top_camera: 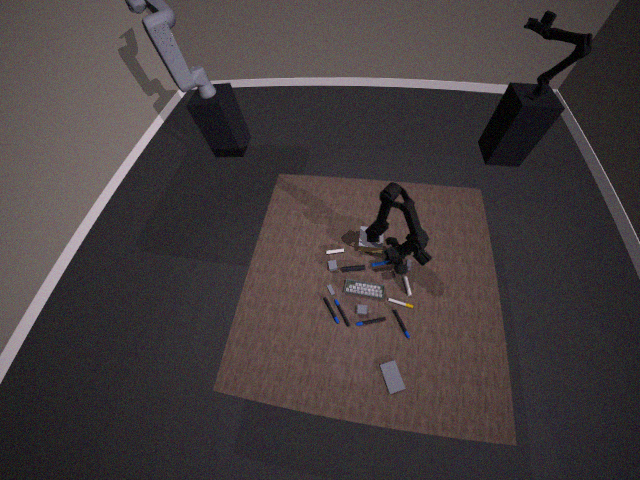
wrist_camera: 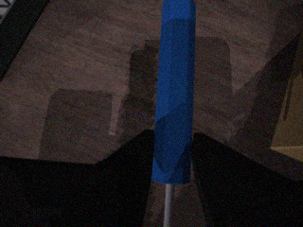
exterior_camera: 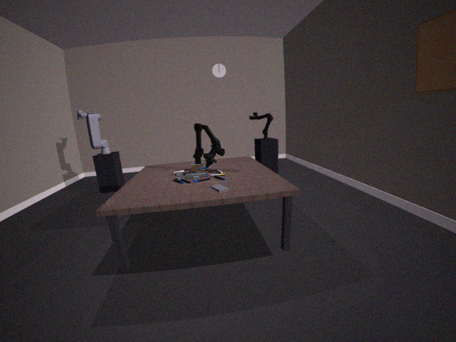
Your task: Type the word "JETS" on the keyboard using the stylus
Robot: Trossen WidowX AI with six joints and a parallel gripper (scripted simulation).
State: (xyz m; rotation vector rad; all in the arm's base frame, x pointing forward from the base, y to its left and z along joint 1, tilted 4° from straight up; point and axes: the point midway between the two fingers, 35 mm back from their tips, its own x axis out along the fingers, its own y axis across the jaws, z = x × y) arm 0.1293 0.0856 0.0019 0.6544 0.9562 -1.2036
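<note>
The black bar lies 30 mm ahead of my gripper tip, 160 mm to the right of it and 30 mm below it. Also, from my gripper tip: yellow marker 200 mm ahead, 90 mm to the left, 30 mm below; then grey block 240 mm ahead, 110 mm to the right, 20 mm below; then blue stylus 10 mm to the left.
</note>
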